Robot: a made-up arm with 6 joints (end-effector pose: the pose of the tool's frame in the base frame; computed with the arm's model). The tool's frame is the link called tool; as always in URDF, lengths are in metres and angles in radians.
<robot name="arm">
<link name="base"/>
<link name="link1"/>
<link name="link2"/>
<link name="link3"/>
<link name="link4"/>
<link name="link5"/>
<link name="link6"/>
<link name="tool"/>
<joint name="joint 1" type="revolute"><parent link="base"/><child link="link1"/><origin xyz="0.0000 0.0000 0.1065" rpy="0.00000 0.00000 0.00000"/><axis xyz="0 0 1"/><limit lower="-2.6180" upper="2.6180"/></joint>
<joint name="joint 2" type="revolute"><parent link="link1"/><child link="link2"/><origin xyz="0.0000 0.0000 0.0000" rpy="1.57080 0.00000 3.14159"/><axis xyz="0 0 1"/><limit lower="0.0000" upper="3.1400"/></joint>
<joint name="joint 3" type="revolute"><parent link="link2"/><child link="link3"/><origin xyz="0.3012 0.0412 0.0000" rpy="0.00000 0.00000 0.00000"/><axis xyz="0 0 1"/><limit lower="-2.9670" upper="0.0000"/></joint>
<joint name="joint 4" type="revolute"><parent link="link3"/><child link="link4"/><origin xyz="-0.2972 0.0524 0.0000" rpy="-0.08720 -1.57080 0.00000"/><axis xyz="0 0 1"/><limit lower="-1.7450" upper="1.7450"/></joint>
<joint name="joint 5" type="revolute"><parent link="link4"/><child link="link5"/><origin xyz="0.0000 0.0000 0.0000" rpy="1.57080 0.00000 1.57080"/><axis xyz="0 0 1"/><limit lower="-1.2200" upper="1.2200"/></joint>
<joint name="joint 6" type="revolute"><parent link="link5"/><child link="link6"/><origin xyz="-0.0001 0.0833 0.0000" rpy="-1.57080 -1.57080 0.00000"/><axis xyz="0 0 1"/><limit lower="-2.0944" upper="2.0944"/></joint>
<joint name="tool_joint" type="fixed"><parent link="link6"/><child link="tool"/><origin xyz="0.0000 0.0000 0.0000" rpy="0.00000 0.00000 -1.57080"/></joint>
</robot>
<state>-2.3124 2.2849 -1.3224 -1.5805 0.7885 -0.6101</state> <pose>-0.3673 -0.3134 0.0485 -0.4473 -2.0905 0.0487</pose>
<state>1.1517 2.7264 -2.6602 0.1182 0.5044 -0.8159</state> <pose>0.2667 0.6102 0.1844 -1.6803 1.2034 0.3306</pose>
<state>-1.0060 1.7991 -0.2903 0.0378 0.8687 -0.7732</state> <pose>0.0684 -0.1035 0.0346 -0.3469 -2.5729 -0.7745</pose>
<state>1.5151 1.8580 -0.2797 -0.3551 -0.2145 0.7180</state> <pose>0.0049 0.1980 0.0063 -1.6427 2.5205 0.4100</pose>
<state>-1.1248 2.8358 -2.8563 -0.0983 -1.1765 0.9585</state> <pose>0.2740 -0.5555 0.2959 0.1993 0.2274 -0.1895</pose>
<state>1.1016 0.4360 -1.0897 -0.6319 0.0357 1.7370</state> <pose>0.0068 0.0095 0.5477 0.0261 1.0464 2.0357</pose>
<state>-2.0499 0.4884 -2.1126 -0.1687 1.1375 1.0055</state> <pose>0.1021 0.2241 0.6232 1.0548 -0.0655 -1.0925</pose>
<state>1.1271 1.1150 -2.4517 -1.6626 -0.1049 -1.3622</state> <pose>-0.0355 -0.0548 0.7782 -0.1007 -0.1946 -1.8837</pose>
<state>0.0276 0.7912 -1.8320 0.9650 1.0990 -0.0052</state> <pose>-0.0247 0.0604 0.6486 -0.3655 1.4075 1.0220</pose>
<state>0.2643 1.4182 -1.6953 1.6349 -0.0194 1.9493</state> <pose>0.3328 0.0885 0.5718 -1.5147 0.1569 -2.0759</pose>
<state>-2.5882 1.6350 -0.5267 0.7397 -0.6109 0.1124</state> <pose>-0.2769 -0.1333 0.1220 2.4041 -0.5210 -1.3933</pose>
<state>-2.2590 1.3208 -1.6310 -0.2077 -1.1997 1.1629</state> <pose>-0.1343 -0.1886 0.6309 0.0010 0.2059 -1.1703</pose>
